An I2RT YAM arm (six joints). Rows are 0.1 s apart.
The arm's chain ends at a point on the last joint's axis. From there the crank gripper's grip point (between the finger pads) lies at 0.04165 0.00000 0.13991 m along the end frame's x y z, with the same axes.
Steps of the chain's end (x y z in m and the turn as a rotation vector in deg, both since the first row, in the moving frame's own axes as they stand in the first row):
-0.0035, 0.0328, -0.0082, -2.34, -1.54, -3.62
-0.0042, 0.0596, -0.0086, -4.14, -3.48, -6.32
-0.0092, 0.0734, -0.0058, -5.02, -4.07, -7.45
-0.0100, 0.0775, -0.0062, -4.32, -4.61, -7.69
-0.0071, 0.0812, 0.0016, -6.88, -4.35, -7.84
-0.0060, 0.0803, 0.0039, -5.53, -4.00, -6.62
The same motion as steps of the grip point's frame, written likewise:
-0.0072, 0.0360, -0.0072, -2.34, -1.54, -3.62
-0.0124, 0.0657, -0.0065, -4.14, -3.48, -6.32
-0.0188, 0.0810, -0.0035, -5.02, -4.07, -7.45
-0.0210, 0.0833, -0.0035, -4.32, -4.61, -7.69
-0.0170, 0.0931, 0.0037, -6.88, -4.35, -7.84
-0.0153, 0.0897, 0.0060, -5.53, -4.00, -6.62

